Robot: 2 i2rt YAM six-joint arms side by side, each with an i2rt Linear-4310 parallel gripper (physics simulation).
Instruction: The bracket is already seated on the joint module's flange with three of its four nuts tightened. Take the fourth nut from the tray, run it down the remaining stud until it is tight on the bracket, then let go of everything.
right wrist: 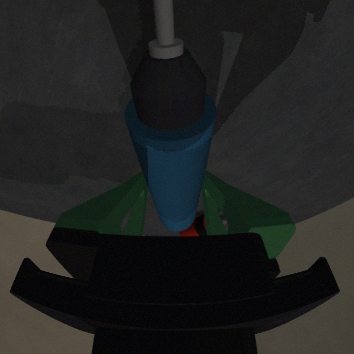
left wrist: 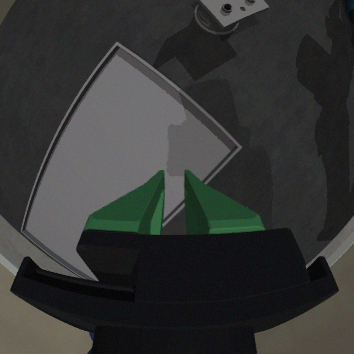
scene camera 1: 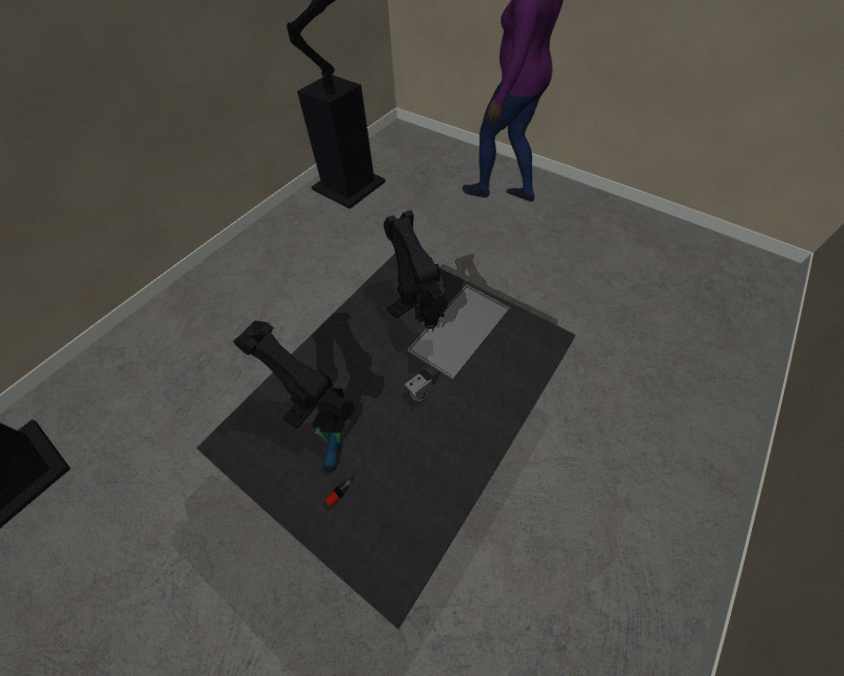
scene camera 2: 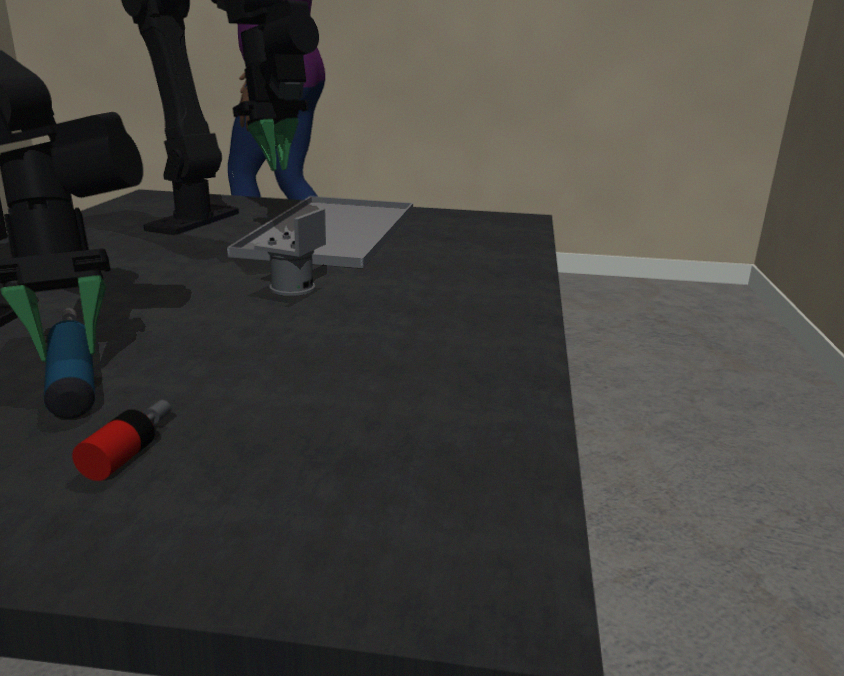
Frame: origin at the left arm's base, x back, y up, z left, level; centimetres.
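Where they show: left gripper, fingertip midpoint: [left wrist: 173, 177] [scene camera 1: 430, 331] [scene camera 2: 279, 170]; right gripper, fingertip midpoint: [right wrist: 174, 177] [scene camera 1: 334, 441] [scene camera 2: 69, 358]; left arm's base, origin of the base link: [scene camera 1: 408, 301] [scene camera 2: 194, 221]; right arm's base, origin of the base link: [scene camera 1: 308, 403].
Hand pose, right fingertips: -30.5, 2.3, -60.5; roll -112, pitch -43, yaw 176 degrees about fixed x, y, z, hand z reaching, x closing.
Things, the pixels of their top centre, and the offset from my right fingertips, as dx, dy, dz. Level surfaces: height alone.
- round joint module, middle of its top: [scene camera 2: 290, 236] -5.3, +5.2, +34.4
- pale tray, middle of its top: [left wrist: 92, 202] [scene camera 2: 332, 222] [scene camera 1: 460, 327] +4.7, -0.7, +66.2
- blue driver, middle of its top: [right wrist: 175, 189] [scene camera 2: 66, 334] [scene camera 1: 334, 433] +1.3, +1.8, +1.5
- black driver, middle of its top: [scene camera 2: 128, 414] [right wrist: 207, 235] [scene camera 1: 337, 490] -14.9, +1.2, -8.7
- dark table, its level: dy -2.3
The grey bracket [scene camera 1: 417, 383] [scene camera 2: 309, 232] sits on the round joint module [scene camera 2: 290, 269]; dark nuts show on its plate, but the bare stud cannot be made out. The pale tray [scene camera 1: 473, 336] [scene camera 2: 352, 225] [left wrist: 100, 150] lies behind it in scene camera 2; no loose nut can be made out in it. My left gripper [scene camera 1: 431, 328] [scene camera 2: 279, 167] [left wrist: 173, 177] hangs above the tray, shut and empty, with a thin gap between its green fingers. My right gripper [scene camera 2: 67, 354] [right wrist: 174, 177] is shut on the blue driver [scene camera 1: 331, 454] [scene camera 2: 69, 380] [right wrist: 177, 155], held low over the table.
A red and black driver [scene camera 1: 332, 498] [scene camera 2: 109, 447] [right wrist: 189, 232] lies on the dark table [scene camera 1: 415, 507] [scene camera 2: 352, 457] near the blue one. A person [scene camera 1: 524, 63] stands on the floor beyond the table. A black pedestal [scene camera 1: 338, 133] carries another arm at the back in scene camera 1.
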